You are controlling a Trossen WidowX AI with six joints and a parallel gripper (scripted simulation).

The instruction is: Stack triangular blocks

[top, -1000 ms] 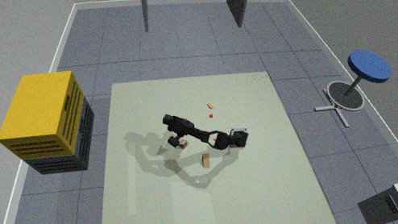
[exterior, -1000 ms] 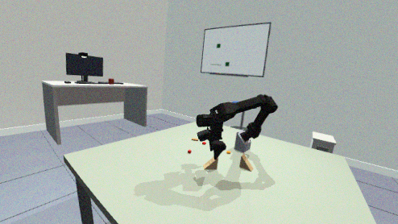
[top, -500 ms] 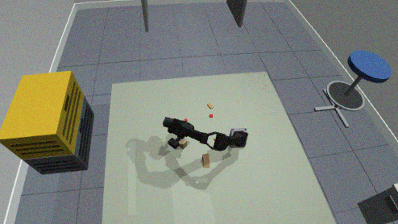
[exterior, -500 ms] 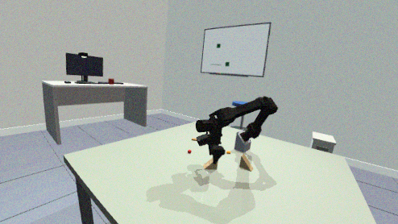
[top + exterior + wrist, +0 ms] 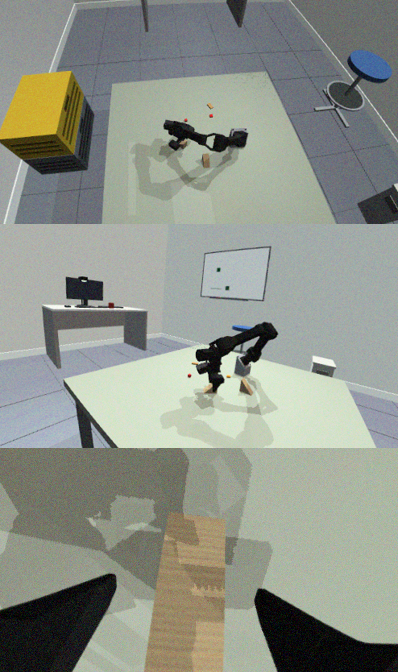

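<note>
My gripper tip is now 1 cm past the tan wooden triangular block, 1 cm to the right of it and 1 cm above it. Also, from my gripper tip: red cube 4 cm behind, 19 cm to the right, 2 cm below; then orange cube 23 cm behind, 3 cm to the right, 2 cm below.
</note>
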